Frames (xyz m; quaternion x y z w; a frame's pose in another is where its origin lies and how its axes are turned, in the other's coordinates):
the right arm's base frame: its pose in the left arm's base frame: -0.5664 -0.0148 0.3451 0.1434 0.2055 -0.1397 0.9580
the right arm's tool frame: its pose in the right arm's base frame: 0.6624 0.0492 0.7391 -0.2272 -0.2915 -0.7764 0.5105
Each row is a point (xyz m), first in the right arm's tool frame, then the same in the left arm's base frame.
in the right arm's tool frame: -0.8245 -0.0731 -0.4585
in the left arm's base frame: 0.2510 0.1284 -0.0987
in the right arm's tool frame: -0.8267 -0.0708 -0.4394
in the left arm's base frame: 0.2636 0.1360 -0.0861
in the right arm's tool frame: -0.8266 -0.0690 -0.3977
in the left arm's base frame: 0.2871 0.1506 -0.0548
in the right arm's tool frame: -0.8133 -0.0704 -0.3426
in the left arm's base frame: 0.3109 0.1623 -0.0047
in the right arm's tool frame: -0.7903 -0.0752 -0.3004
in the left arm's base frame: 0.3222 0.1637 0.0422
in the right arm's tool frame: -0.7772 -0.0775 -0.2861
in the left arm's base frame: 0.3239 0.1606 0.0614
